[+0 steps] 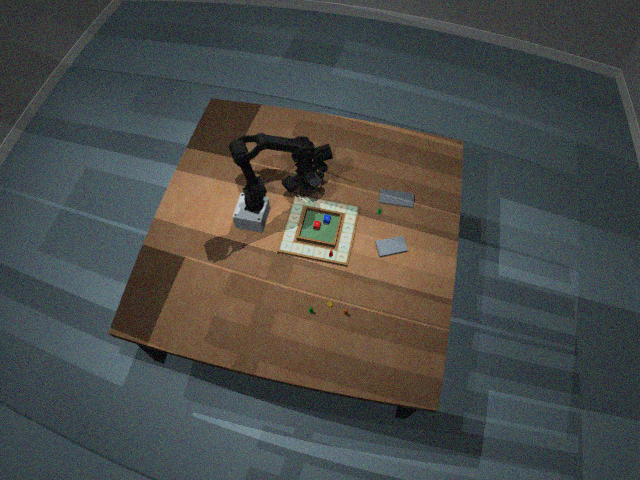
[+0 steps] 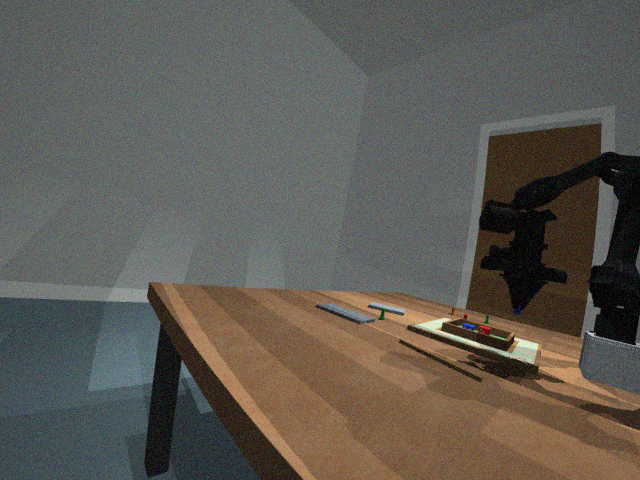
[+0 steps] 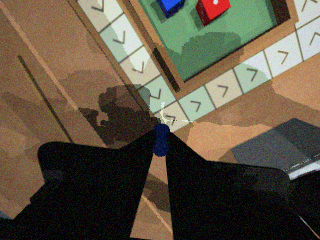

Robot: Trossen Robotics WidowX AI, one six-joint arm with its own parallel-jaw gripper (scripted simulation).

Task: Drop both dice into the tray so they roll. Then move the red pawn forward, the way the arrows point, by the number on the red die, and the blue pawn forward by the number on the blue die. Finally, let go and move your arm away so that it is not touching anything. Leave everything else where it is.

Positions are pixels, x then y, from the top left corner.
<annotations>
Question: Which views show the gripper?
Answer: Image 1, image 2 and image 3: all of them.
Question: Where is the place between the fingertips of the gripper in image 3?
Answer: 161, 136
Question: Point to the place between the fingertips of the gripper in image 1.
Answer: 305, 187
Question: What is the gripper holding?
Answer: A blue pawn.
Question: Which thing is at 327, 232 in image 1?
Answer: A green tray.
</annotations>
